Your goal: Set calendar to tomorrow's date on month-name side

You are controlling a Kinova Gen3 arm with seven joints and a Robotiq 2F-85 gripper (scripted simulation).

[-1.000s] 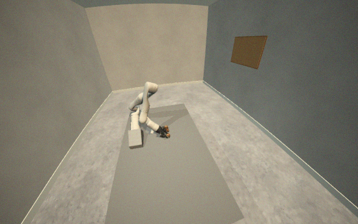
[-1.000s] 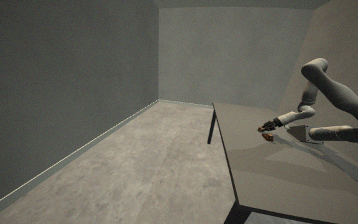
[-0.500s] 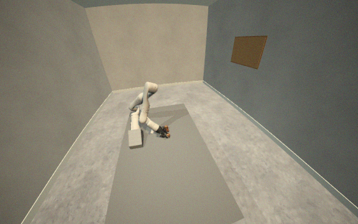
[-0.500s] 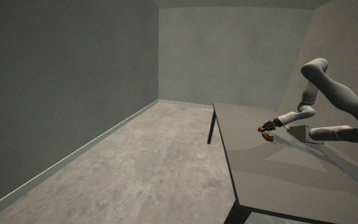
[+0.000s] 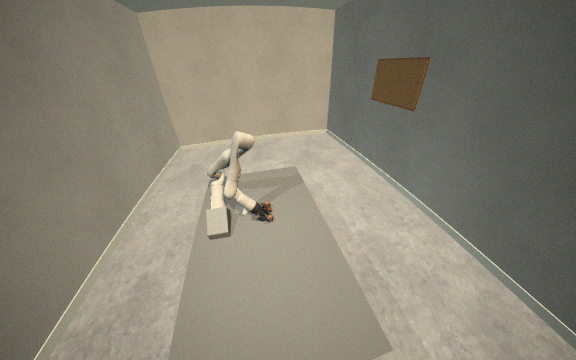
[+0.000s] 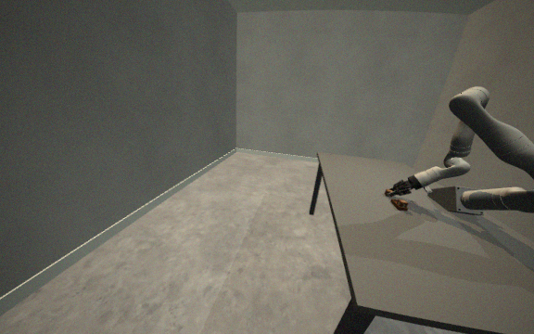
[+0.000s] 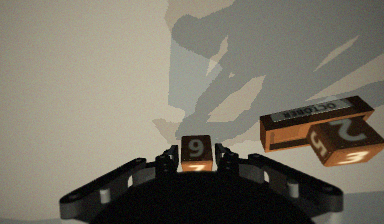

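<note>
Now: the digit cube 1 cm ahead of my hand and 1 cm below it. The rest, counted from my hand: orange tray 1 cm ahead, 11 cm to the left, 1 cm below.
</note>
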